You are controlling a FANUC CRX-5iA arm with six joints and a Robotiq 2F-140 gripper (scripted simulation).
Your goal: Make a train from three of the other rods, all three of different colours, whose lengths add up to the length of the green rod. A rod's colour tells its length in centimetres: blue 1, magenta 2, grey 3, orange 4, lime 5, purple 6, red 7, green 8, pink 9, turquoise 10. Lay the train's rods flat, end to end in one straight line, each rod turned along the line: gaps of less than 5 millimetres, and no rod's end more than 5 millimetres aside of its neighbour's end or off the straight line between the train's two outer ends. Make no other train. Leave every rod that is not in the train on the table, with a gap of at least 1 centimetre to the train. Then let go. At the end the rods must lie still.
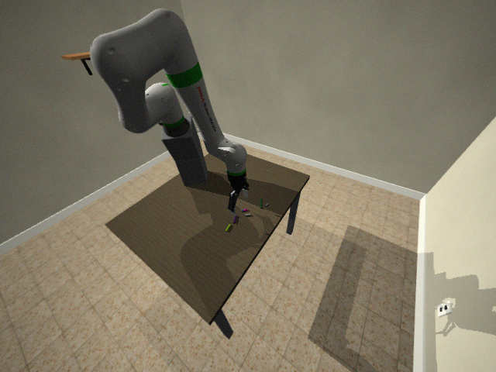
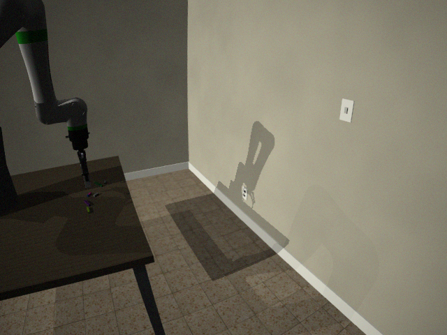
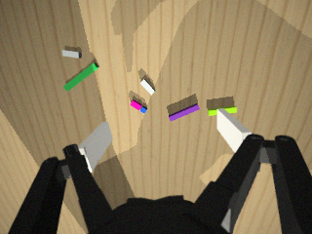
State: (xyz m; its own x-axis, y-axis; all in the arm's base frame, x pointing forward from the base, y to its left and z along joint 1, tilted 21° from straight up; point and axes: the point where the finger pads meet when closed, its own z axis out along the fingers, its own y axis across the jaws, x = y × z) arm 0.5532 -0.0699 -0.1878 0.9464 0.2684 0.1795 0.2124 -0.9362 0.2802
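The lime rod lies 10 mm behind my hand, 110 mm to the right of it and 110 mm below it. From my hand the other things lie so: magenta rod 10 mm behind, 50 mm to the left, 110 mm below; then blue rod 20 mm behind, 40 mm to the left, 110 mm below; then purple rod 20 mm behind, 40 mm to the right, 110 mm below.
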